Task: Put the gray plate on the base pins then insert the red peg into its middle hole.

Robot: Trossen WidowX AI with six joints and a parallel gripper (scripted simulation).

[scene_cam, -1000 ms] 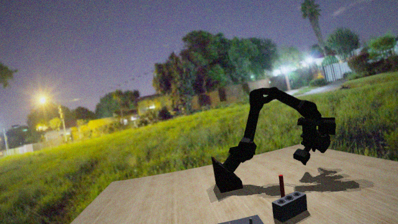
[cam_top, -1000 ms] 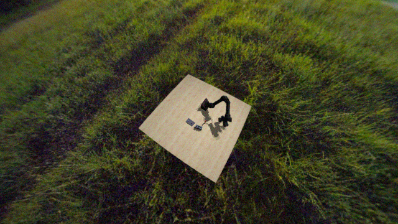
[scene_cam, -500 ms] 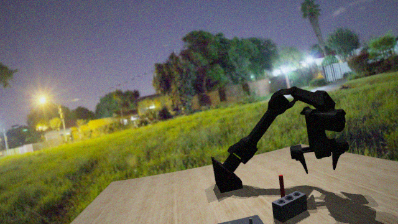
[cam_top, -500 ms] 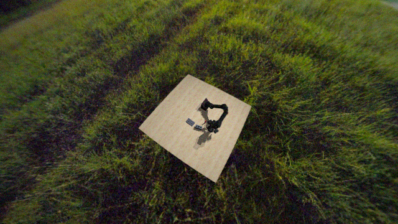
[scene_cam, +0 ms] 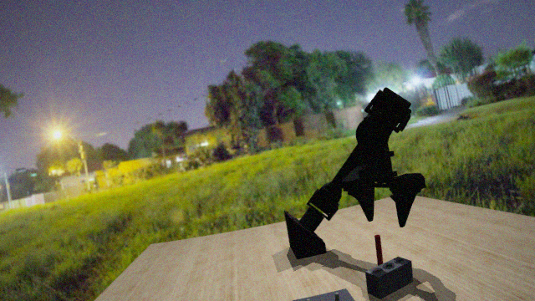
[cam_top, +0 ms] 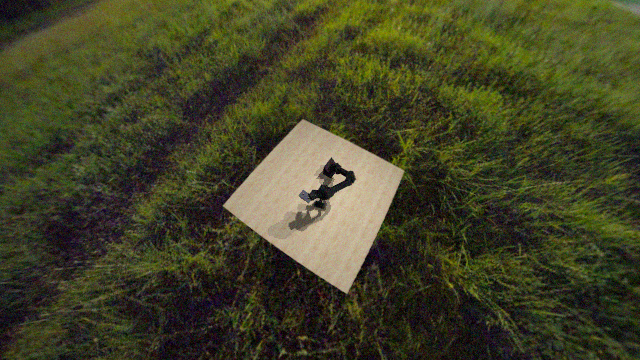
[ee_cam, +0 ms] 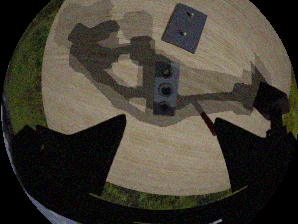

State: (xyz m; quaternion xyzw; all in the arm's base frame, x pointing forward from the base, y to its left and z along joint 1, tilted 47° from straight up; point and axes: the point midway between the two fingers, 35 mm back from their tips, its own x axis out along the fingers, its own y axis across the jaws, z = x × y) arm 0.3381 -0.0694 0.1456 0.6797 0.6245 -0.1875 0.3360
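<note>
The gray plate lies 10 mm to the right of my gripper tip and 100 mm below it. Also, from my gripper tip: red peg: 110 mm behind, 40 mm to the left, 100 mm below.
</note>
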